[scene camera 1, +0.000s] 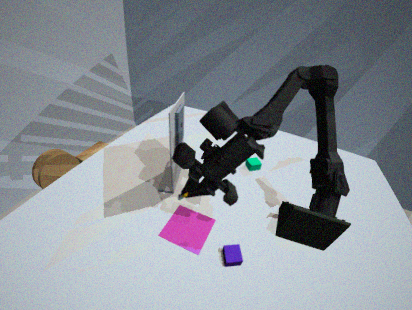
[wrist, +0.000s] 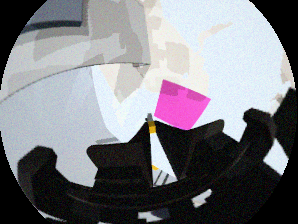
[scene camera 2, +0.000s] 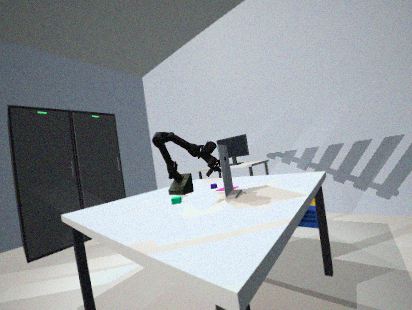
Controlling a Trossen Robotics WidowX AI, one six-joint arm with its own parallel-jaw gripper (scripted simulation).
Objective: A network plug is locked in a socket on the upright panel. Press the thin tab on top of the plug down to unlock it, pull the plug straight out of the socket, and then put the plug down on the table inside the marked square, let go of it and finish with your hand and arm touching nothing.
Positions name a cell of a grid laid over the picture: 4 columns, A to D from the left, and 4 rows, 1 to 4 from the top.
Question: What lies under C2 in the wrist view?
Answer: A magenta marked square.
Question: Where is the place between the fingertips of the gripper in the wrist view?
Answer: C3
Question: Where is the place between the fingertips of the gripper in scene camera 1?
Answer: At B3
